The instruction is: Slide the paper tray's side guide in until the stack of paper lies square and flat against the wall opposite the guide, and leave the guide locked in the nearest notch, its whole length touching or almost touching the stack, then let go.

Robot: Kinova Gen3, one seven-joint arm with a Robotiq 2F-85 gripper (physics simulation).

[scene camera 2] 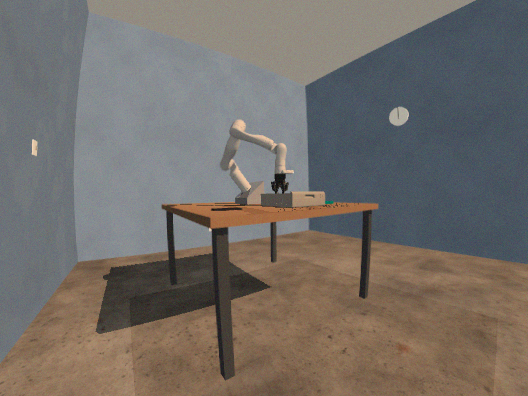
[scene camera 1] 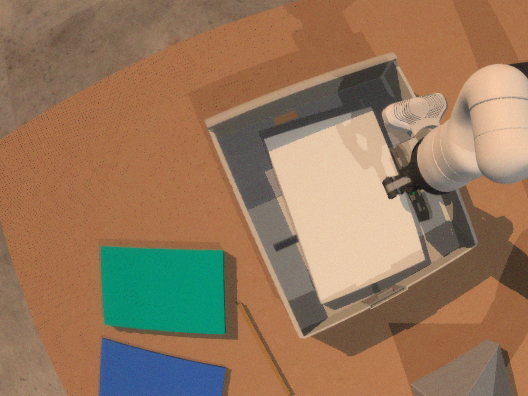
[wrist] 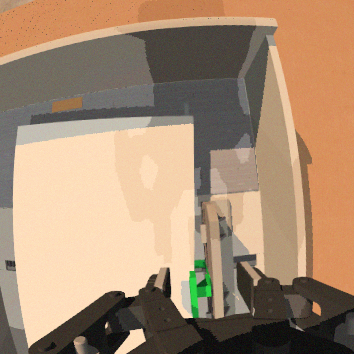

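Where they show: gripper, fingertip midpoint: [scene camera 1: 408, 181] [wrist: 203, 276]; arm's base, link origin: [scene camera 2: 246, 189].
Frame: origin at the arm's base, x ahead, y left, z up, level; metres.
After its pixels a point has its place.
The tray [scene camera 1: 255, 222] @(x 0.477, y 0.284, z -0.104 m) [scene camera 2: 277, 200] @(x 0.534, y -0.003, z -0.084 m) [wrist: 280, 150] @(x 0.570, y 0.006, z -0.052 m) is a grey open box on the table. A cream paper stack [scene camera 1: 345, 210] @(x 0.459, y 0.157, z -0.083 m) [wrist: 100, 215] @(x 0.510, y 0.141, z -0.083 m) lies inside, with a wide strip of floor between it and the left wall. A few sheet edges stick out on its left side. The side guide [scene camera 1: 423, 207] @(x 0.430, y 0.041, z -0.059 m) [wrist: 214, 260] @(x 0.494, y 0.049, z -0.044 m) stands upright along part of the stack's right edge, a narrow gap apart. A green latch piece [wrist: 201, 287] @(x 0.471, y 0.055, z -0.051 m) sits at the guide's stack side. My gripper [scene camera 1: 411, 187] @(x 0.474, y 0.053, z -0.065 m) [scene camera 2: 280, 191] @(x 0.474, y 0.053, z -0.065 m) [wrist: 203, 276] @(x 0.474, y 0.053, z -0.065 m) is open, fingers either side of guide and latch, not gripping; its right finger is hidden in scene camera 1.
The tray's right wall [wrist: 282, 150] @(x 0.569, y 0.006, z -0.049 m) stands beyond my right finger. A green block [scene camera 1: 162, 290] @(x 0.411, y 0.446, z -0.106 m), a blue block [scene camera 1: 160, 372] @(x 0.278, y 0.495, z -0.116 m) and a thin orange stick [scene camera 1: 265, 347] @(x 0.286, y 0.319, z -0.117 m) lie left of the tray. A grey wedge-shaped object [scene camera 1: 465, 372] @(x 0.148, y 0.025, z -0.043 m) stands at the lower right.
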